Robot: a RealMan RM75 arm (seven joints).
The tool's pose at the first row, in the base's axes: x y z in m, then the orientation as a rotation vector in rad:
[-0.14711 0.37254 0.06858 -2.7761 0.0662 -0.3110]
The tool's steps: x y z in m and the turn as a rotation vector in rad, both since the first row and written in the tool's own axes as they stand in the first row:
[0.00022 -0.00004 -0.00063 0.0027 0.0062 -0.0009]
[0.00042 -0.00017 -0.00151 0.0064 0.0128 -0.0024]
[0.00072 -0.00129 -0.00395 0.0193 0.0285 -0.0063]
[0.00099 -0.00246 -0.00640 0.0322 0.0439 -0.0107]
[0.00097 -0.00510 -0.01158 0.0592 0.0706 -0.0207]
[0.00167 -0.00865 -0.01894 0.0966 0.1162 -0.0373]
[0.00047 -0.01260 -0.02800 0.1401 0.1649 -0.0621]
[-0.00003 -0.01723 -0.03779 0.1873 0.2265 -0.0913]
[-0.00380 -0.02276 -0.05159 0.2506 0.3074 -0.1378]
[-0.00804 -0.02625 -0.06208 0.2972 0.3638 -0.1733]
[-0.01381 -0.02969 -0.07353 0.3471 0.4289 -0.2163]
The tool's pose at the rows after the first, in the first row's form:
[-0.14704 0.37235 0.06922 -2.7727 0.0660 -0.3197]
[-0.14704 0.37216 0.07011 -2.7682 0.0649 -0.3290]
[-0.14728 0.37238 0.07279 -2.7535 0.0611 -0.3510]
[-0.14755 0.37264 0.07549 -2.7388 0.0566 -0.3725]
[-0.14870 0.37339 0.08114 -2.7085 0.0448 -0.4096]
[-0.14963 0.37422 0.08925 -2.6643 0.0271 -0.4724]
[-0.15279 0.37501 0.09866 -2.6125 -0.0016 -0.5391]
[-0.15542 0.37614 0.10911 -2.5523 -0.0331 -0.6214]
[-0.16212 0.37705 0.12288 -2.4684 -0.0841 -0.7274]
[-0.16856 0.37719 0.13281 -2.4048 -0.1231 -0.7989]
[-0.17671 0.37709 0.14329 -2.3324 -0.1691 -0.8797]

